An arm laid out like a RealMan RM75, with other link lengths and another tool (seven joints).
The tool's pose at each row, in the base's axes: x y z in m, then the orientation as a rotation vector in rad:
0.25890, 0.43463, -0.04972, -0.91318, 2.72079, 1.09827
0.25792, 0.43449, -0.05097, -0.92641, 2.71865, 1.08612
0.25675, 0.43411, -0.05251, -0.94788, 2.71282, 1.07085
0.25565, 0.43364, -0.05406, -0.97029, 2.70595, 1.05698
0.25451, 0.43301, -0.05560, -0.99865, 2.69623, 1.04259
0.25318, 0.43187, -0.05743, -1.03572, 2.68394, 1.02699
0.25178, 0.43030, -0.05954, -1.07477, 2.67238, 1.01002
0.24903, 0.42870, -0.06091, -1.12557, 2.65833, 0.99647
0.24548, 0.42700, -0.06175, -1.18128, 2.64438, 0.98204
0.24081, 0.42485, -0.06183, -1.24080, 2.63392, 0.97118
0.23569, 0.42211, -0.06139, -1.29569, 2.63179, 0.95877
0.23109, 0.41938, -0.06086, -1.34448, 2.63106, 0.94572
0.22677, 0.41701, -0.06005, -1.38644, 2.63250, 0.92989
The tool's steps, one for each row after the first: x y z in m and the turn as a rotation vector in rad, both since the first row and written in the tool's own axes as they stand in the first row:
0.00122, -0.00031, 0.00099, 0.00686, 0.00343, -0.00909
0.00279, -0.00082, 0.00206, 0.01499, 0.00782, -0.02434
0.00435, -0.00143, 0.00307, 0.02204, 0.01224, -0.04031
0.00602, -0.00210, 0.00397, 0.02876, 0.01766, -0.06050
0.00818, -0.00314, 0.00479, 0.03521, 0.02586, -0.08610
0.01070, -0.00455, 0.00554, 0.04217, 0.03608, -0.11225
0.01413, -0.00479, 0.00593, 0.04513, 0.05165, -0.14417
0.01813, -0.00431, 0.00598, 0.04771, 0.07079, -0.17788
0.02306, -0.00302, 0.00535, 0.04687, 0.09590, -0.21019
0.02852, -0.00149, 0.00401, 0.04716, 0.12522, -0.23559
0.03352, -0.00018, 0.00253, 0.04844, 0.15257, -0.25725
0.03803, 0.00134, 0.00104, 0.05230, 0.17775, -0.27498

